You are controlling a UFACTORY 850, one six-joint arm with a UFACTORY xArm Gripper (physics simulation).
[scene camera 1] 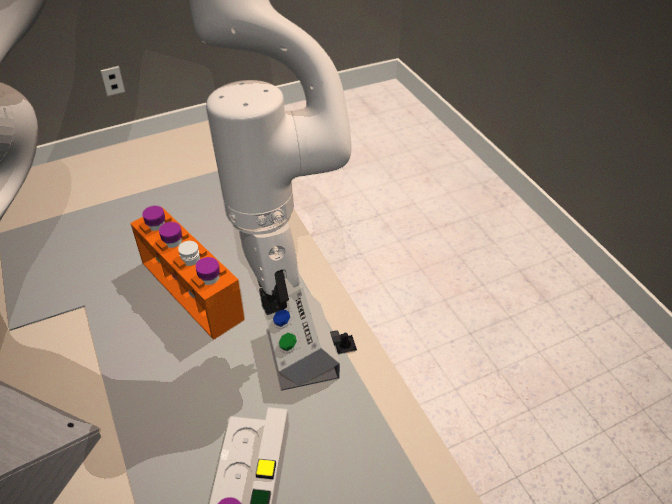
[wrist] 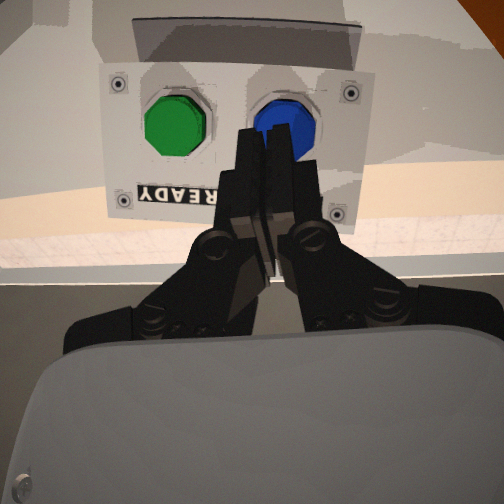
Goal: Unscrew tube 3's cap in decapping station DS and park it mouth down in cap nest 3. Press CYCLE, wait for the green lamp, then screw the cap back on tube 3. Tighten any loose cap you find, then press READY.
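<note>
The orange decapping station (scene camera 1: pixel 187 269) holds a row of tubes; three have purple caps (scene camera 1: pixel 153 215) and the third from the far end has a white cap (scene camera 1: pixel 188 251). A grey sloped button box (scene camera 1: pixel 300 341) carries a blue button (scene camera 1: pixel 281 318) and a green button (scene camera 1: pixel 287 341). In the wrist view the green button (wrist: pixel 175 125) sits above the label READY and the blue button (wrist: pixel 286 127) is beside it. My gripper (wrist: pixel 264 134) is shut and empty, its tips over the blue button's near edge. In the scene view it (scene camera 1: pixel 273 304) stands just behind the blue button.
A white cap nest tray (scene camera 1: pixel 249 461) at the front edge has round nests, a yellow square lamp (scene camera 1: pixel 265 467), a dark green square (scene camera 1: pixel 260 496) and a purple cap (scene camera 1: pixel 229 500) at the frame's bottom. A small black part (scene camera 1: pixel 343 341) lies right of the box. A grey block (scene camera 1: pixel 37 450) is front left.
</note>
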